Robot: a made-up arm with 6 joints.
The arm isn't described. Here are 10 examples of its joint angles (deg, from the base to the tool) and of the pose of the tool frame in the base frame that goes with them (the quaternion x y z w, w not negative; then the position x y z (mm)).
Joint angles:
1: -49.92 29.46 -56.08 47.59 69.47 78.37
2: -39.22 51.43 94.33 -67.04 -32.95 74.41
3: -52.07 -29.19 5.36 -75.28 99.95 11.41
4: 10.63 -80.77 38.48 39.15 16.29 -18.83
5: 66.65 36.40 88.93 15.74 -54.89 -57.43
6: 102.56 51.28 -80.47 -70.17 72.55 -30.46
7: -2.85 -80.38 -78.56 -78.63 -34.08 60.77
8: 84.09 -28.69 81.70 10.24 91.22 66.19
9: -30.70 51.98 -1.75 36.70 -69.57 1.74
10: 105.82 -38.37 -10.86 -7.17 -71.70 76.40
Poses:
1: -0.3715 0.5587 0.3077 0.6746 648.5 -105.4 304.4
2: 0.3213 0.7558 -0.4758 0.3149 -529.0 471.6 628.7
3: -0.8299 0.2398 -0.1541 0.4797 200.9 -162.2 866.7
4: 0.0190 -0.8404 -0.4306 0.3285 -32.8 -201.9 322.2
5: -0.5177 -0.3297 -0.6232 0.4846 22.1 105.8 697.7
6: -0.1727 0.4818 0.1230 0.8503 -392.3 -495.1 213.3
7: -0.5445 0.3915 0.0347 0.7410 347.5 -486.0 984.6
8: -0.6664 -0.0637 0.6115 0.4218 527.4 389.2 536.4
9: 0.5077 0.0485 0.4962 0.7026 267.8 165.7 497.3
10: 0.0543 0.1678 -0.2585 0.9498 -243.5 -177.5 406.6
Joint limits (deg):
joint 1: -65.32..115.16
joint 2: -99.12..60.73
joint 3: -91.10..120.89
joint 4: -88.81..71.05
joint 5: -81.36..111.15
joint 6: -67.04..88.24
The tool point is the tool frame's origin. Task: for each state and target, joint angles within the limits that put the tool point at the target. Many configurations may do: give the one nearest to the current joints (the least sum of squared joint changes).
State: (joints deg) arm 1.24 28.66 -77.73 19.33 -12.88 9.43
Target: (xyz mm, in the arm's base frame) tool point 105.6 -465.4 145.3
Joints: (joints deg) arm 32.34 37.77 -58.47 4.73 7.50 16.67
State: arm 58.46 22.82 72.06 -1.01 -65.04 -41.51
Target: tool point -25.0 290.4 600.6
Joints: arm 55.20 31.49 85.64 -20.87 -37.09 -48.02
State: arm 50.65 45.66 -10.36 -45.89 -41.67 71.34
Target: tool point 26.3 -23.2 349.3
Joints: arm 27.79 20.23 -11.18 -8.04 -77.35 54.51
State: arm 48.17 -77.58 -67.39 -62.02 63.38 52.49
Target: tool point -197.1 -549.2 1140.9
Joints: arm 49.01 -53.91 -75.58 -49.47 43.60 50.84
